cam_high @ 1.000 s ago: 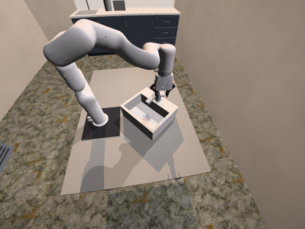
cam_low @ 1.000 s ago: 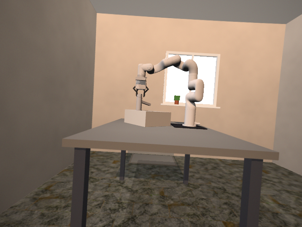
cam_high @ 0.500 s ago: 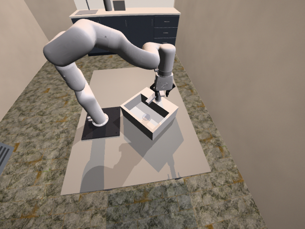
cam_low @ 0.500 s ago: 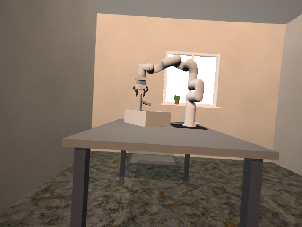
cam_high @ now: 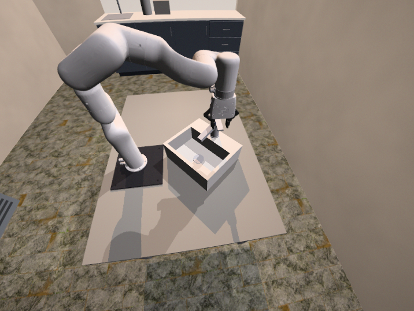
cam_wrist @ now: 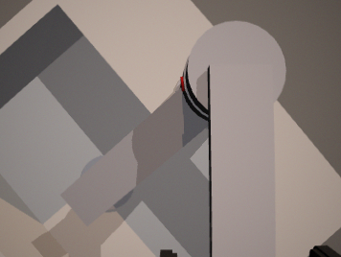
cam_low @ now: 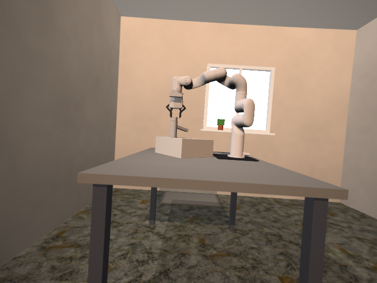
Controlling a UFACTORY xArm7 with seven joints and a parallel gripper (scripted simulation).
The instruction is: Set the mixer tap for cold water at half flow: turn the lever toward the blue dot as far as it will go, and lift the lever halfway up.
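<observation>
Now: the lever 40 mm to the left of my hand and 20 mm below it. Also, from my hand: mixer tap (70 mm below, 60 mm to the left, 10 mm behind); then sink (250 mm below, 90 mm behind, 20 mm to the left).
</observation>
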